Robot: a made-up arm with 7 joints. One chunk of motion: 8 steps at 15 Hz.
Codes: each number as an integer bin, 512 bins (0 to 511) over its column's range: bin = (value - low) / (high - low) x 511, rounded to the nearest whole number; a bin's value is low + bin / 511 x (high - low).
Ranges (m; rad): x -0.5..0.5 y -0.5..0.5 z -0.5..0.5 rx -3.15..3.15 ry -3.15..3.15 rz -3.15..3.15
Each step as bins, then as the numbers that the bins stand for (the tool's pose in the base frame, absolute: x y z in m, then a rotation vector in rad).
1 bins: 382 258 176 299 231 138
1 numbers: 0.2476 0.0049 -0.1556 0.5363 -0.3021 -1.4486
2 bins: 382 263 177 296 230 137
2 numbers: 0.2476 0.0147 -0.1536 0.4993 -0.3144 -1.4610
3 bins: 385 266 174 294 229 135
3 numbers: 0.2534 0.0205 -0.1595 0.4747 -0.3267 -1.4856
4 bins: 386 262 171 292 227 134
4 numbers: 0.2554 0.0127 -0.1654 0.4500 -0.3514 -1.4979
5 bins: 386 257 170 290 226 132
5 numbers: 0.2554 0.0029 -0.1673 0.4253 -0.3637 -1.5226
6 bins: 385 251 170 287 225 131
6 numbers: 0.2534 -0.0088 -0.1673 0.3884 -0.3760 -1.5349
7 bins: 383 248 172 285 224 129
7 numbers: 0.2495 -0.0147 -0.1634 0.3637 -0.3884 -1.5596
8 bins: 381 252 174 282 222 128
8 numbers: 0.2456 -0.0068 -0.1595 0.3267 -0.4130 -1.5719
